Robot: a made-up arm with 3 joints. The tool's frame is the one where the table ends. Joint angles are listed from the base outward.
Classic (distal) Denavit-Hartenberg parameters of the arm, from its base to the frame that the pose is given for. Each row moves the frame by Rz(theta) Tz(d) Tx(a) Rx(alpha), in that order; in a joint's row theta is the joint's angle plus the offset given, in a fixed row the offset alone. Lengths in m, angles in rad.
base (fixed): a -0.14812; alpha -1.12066; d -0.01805; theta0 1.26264
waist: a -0.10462; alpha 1.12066; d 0.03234; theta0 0
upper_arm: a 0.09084; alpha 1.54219; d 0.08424; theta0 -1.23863
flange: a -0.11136; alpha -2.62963; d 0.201; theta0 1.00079
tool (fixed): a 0; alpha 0; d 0.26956; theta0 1.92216
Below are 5 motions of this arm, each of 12 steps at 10 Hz.
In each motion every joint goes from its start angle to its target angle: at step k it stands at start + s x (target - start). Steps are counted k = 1, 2, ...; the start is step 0. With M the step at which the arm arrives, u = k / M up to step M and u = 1 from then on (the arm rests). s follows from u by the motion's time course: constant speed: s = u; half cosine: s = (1 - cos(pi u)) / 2; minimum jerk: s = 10 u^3 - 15 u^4 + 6 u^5.
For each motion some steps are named. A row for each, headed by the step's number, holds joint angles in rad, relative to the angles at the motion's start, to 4 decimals.
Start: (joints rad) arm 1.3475 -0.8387 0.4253
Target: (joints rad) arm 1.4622 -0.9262 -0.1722
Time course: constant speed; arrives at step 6
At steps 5, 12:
5: 0.0956 -0.0729 -0.4979
12: 0.1147 -0.0875 -0.5975

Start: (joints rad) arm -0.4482 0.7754 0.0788
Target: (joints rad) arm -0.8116 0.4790 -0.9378
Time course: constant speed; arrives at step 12
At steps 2, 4, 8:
2: -0.0606 -0.0494 -0.1694
4: -0.1211 -0.0988 -0.3389
8: -0.2423 -0.1976 -0.6777

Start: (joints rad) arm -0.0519 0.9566 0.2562
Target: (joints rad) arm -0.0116 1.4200 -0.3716
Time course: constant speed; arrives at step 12
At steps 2, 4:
2: 0.0067 0.0772 -0.1046
4: 0.0134 0.1545 -0.2093

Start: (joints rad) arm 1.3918 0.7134 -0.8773
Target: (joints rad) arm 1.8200 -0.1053 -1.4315
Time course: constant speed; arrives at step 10
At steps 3, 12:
3: 0.1285 -0.2456 -0.1663
12: 0.4282 -0.8187 -0.5542

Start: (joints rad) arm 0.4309 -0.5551 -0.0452
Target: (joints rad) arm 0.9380 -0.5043 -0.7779
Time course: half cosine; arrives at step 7
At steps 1, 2, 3, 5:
1: 0.0251 0.0025 -0.0363
2: 0.0955 0.0096 -0.1379
3: 0.1971 0.0197 -0.2848
5: 0.4116 0.0412 -0.5948

